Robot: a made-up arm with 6 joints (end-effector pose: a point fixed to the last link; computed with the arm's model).
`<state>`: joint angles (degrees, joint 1 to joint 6).
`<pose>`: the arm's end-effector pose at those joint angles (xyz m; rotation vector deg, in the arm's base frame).
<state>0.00 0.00 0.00 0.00 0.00 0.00</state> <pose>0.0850 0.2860 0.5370 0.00 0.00 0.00</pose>
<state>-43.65 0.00 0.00 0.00 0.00 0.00</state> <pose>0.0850 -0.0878 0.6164 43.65 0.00 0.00</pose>
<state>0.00 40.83 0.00 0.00 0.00 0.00</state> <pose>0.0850 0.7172 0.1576 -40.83 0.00 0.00</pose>
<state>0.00 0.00 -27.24 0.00 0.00 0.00</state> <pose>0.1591 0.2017 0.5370 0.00 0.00 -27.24</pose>
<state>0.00 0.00 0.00 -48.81 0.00 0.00</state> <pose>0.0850 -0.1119 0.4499 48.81 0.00 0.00</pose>
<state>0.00 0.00 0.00 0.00 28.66 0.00</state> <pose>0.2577 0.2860 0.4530 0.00 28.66 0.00</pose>
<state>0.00 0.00 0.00 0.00 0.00 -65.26</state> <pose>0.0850 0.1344 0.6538 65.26 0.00 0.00</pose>
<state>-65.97 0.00 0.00 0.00 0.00 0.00</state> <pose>0.0850 -0.2735 0.5451 65.97 0.00 0.00</pose>
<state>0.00 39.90 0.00 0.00 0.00 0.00</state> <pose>0.0850 0.7108 0.1694 -39.90 0.00 0.00</pose>
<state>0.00 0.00 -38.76 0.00 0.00 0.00</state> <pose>0.1769 0.1573 0.5370 0.00 0.00 -38.76</pose>
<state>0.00 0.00 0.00 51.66 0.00 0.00</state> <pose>0.0850 0.6249 0.2732 -51.66 0.00 0.00</pose>
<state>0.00 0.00 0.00 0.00 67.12 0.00</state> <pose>0.3874 0.2860 0.2329 0.00 67.12 0.00</pose>
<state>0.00 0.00 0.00 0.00 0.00 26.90</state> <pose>0.0850 0.2951 0.4549 -26.90 0.00 0.00</pose>
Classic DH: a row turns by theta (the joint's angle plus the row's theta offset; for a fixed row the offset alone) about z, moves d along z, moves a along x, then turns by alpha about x. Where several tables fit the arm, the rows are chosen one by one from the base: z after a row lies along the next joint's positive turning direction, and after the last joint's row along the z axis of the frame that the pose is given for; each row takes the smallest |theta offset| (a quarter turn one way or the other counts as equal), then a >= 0, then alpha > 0; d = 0 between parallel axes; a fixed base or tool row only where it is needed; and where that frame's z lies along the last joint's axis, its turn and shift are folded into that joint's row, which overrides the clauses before.
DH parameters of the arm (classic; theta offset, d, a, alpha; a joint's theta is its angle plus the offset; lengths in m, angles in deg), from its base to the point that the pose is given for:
base (fixed): -90 0.11 0 90
joint 1: -88.66 0 0.3421 0
joint 2: 88.66 0.052 -0.099 -90
joint 3: 0 0.287 -0.092 90
joint 4: 90 -0.059 0.102 -90
joint 5: 0 -0.064 0.32 90
joint 6: 90 -0.078 0.167 90
tool (fixed): -90 0.06 0 0

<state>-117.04 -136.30 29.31 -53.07 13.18 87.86</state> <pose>0.1430 0.6919 0.0396 -135.99 38.70 36.05</pose>
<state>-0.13 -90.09 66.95 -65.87 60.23 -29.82</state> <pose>0.2556 -0.4491 0.2699 80.84 36.12 144.90</pose>
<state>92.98 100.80 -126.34 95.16 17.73 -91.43</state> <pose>0.2985 0.0649 -0.3407 52.66 164.27 -15.53</pose>
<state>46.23 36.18 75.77 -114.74 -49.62 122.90</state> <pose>0.0419 -0.1589 -0.1815 -100.11 35.37 16.12</pose>
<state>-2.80 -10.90 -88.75 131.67 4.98 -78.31</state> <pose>0.5429 -0.0481 -0.2852 -33.09 49.79 -80.02</pose>
